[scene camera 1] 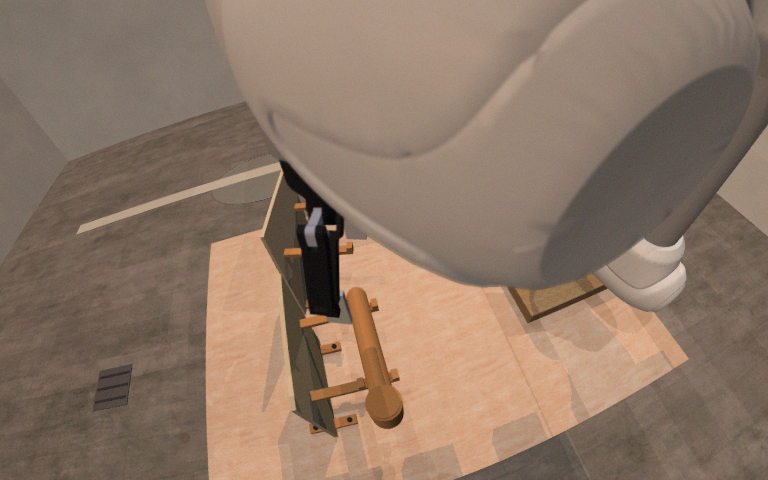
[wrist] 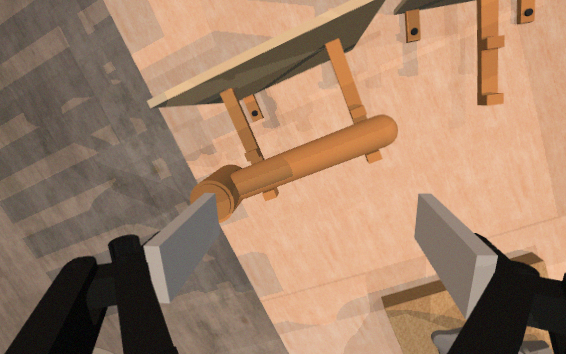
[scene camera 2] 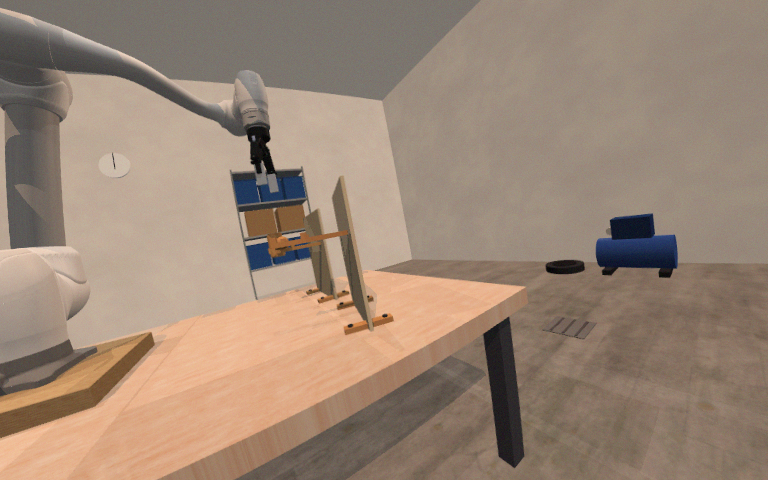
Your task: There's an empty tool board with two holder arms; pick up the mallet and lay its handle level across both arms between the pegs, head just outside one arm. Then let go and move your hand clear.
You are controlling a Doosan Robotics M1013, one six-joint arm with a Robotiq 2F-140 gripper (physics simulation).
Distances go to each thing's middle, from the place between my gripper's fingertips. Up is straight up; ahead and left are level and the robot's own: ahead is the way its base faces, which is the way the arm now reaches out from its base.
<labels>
Now: the wooden mallet [scene camera 1: 384,403] 200 mm below my hand and 30 mm to the left of it.
</labels>
